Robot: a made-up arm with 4 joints.
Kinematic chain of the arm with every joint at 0, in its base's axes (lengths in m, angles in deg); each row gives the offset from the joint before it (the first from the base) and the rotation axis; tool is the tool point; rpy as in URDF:
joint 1: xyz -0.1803 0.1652 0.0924 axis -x
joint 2: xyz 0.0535 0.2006 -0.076 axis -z
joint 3: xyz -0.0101 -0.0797 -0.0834 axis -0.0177 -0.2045 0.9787
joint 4: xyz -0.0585 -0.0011 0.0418 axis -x
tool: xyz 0.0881 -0.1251 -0.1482 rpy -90 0 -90
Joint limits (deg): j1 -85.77..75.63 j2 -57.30..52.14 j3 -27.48..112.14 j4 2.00..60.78
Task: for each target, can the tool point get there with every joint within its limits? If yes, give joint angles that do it. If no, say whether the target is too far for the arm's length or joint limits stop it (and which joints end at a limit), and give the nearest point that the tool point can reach.
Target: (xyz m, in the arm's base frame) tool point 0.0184 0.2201 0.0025
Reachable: yes | joints -24.77 2.13 51.69 47.29
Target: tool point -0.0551 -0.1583 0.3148
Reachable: no: joint limits stop it (at a limit: joint 1) | nearest point -0.0885 -0.0251 0.1101 | short by 0.247 m
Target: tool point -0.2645 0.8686 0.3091
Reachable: no: too far | nearest point -0.0757 0.5235 0.2028 | short by 0.407 m
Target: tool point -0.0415 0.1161 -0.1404
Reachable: yes | joints 9.66 -7.04 14.22 10.36
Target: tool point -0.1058 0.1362 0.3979
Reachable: no: joint limits stop it (at a limit: joint 1, joint 2, joint 3, joint 4) | nearest point -0.0440 0.2123 0.3972 | short by 0.098 m
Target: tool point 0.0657 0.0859 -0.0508
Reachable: yes | joints 56.67 -12.73 55.88 34.41
